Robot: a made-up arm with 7 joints. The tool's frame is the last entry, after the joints. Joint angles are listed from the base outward. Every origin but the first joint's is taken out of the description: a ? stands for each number. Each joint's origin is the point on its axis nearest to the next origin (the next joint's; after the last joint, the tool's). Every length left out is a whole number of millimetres.
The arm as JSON. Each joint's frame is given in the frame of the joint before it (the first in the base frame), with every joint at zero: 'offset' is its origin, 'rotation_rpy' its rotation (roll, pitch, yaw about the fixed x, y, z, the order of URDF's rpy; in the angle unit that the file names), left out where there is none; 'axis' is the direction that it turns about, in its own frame. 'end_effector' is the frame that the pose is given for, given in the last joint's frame.
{
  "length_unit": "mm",
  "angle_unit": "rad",
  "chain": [
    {
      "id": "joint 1",
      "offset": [
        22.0,
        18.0,
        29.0
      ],
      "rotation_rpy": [
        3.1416,
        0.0,
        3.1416
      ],
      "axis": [
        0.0,
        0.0,
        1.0
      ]
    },
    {
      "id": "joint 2",
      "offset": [
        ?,
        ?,
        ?
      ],
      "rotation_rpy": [
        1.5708,
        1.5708,
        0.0
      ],
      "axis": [
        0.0,
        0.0,
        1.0
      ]
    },
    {
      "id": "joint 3",
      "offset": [
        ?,
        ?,
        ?
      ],
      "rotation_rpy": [
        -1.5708,
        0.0,
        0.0
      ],
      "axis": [
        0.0,
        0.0,
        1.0
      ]
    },
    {
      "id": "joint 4",
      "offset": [
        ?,
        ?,
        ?
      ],
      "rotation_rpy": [
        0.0,
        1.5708,
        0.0
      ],
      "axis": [
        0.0,
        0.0,
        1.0
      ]
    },
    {
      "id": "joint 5",
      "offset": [
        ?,
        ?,
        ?
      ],
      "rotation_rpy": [
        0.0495,
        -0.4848,
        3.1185
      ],
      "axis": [
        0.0,
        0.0,
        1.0
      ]
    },
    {
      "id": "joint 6",
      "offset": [
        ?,
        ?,
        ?
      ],
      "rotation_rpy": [
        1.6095,
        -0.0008,
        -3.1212
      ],
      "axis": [
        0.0,
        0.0,
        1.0
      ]
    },
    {
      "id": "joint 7",
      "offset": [
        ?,
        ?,
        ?
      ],
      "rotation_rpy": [
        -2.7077,
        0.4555,
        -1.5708
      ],
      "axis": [
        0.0,
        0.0,
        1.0
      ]
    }
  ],
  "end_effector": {
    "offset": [
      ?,
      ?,
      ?
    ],
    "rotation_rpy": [
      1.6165,
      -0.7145,
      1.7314
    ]
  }
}
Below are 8 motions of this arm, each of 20 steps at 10 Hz.
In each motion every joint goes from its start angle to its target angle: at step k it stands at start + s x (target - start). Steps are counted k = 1, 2, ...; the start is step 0. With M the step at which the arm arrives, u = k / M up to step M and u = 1 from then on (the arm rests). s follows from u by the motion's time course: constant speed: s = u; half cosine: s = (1 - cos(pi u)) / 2; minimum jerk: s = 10 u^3 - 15 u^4 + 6 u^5.
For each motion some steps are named. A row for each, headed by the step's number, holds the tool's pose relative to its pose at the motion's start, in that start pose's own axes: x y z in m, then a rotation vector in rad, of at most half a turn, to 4 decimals.
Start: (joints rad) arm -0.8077 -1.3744 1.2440 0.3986 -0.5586 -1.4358 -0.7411
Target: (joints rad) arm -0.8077 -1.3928 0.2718 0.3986 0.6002 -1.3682 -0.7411
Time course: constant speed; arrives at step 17
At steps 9, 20:
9: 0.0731 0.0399 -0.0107 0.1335 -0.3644 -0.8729
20: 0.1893 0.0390 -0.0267 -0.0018 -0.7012 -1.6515

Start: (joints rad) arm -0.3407 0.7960 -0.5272 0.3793 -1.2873 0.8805 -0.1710
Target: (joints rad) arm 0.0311 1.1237 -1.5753 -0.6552 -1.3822 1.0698 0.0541
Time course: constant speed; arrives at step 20
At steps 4, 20:
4: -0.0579 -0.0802 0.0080 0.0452 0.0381 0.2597
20: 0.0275 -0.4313 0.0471 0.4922 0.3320 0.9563

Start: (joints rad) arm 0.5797 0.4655 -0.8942 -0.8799 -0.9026 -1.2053 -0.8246
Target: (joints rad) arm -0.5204 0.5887 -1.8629 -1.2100 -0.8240 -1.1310 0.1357
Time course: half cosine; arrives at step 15
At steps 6, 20:
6: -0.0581 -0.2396 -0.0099 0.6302 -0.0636 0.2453
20: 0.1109 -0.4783 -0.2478 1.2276 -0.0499 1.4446

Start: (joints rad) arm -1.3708 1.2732 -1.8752 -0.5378 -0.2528 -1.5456 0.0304
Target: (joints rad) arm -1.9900 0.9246 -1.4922 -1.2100 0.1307 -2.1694 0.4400
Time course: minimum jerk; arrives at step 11
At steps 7, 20:
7: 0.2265 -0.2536 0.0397 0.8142 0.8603 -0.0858
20: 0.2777 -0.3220 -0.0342 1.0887 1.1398 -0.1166

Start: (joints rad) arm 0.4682 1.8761 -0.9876 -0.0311 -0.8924 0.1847 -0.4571
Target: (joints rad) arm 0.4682 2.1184 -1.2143 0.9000 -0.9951 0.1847 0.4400
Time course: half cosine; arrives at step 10
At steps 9, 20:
9: 0.4280 -0.2251 -0.0681 0.6229 0.6147 -1.1153
20: 0.4303 -0.2353 -0.0732 0.6422 0.6184 -1.1447

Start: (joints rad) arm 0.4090 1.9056 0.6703 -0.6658 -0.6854 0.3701 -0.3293
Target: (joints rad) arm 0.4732 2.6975 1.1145 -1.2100 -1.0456 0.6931 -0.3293
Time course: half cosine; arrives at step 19
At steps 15, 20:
15: -0.2324 -0.2915 -0.1643 -0.7165 -0.2508 1.2546
20: -0.2187 -0.3516 -0.1537 -0.7471 -0.2755 1.4233

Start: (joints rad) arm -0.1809 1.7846 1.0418 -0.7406 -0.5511 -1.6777 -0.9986
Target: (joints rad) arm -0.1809 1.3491 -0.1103 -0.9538 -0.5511 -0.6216 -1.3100
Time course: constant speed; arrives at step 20
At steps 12, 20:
12: -0.0882 0.0676 -0.0441 -0.0318 -0.3124 -0.1005
20: -0.1433 0.0976 -0.0681 -0.0368 -0.5000 -0.1204

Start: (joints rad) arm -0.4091 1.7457 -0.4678 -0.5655 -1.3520 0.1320 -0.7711
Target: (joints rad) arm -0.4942 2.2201 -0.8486 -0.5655 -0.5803 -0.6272 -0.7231
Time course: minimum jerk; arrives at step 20
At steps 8, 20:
8: 0.1825 -0.1018 0.0603 0.3371 0.3761 -0.2474
20: 0.3678 -0.3952 -0.1076 0.9558 0.9673 -1.0398

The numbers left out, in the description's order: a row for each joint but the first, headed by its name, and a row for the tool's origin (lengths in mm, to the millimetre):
joint 2: 57.0 100.0 0.0
joint 3: -20.0 -104.0 0.0
joint 4: 79.0 101.0 0.0
joint 5: 23.0 -76.0 0.0
joint 6: -79.0 7.0 0.0
joint 7: 56.0 0.0 0.0
tool: 333.0 -106.0 0.0

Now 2 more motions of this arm.
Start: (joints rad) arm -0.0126 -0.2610 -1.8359 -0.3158 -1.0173 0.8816 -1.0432
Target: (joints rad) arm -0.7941 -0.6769 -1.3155 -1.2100 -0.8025 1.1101 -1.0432
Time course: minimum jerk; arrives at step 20
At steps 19, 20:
19: -0.2037 0.1205 -0.5382 -0.2943 -1.4503 -0.4879
20: -0.2033 0.1206 -0.5390 -0.2953 -1.4518 -0.4884

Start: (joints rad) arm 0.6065 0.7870 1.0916 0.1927 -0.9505 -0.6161 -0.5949
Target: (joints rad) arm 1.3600 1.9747 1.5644 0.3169 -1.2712 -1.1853 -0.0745
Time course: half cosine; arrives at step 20
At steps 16, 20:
16: 0.0136 -0.0652 -0.0668 -0.5175 0.7848 1.3738
20: 0.0131 -0.0470 -0.0906 -0.6654 0.8922 1.4412

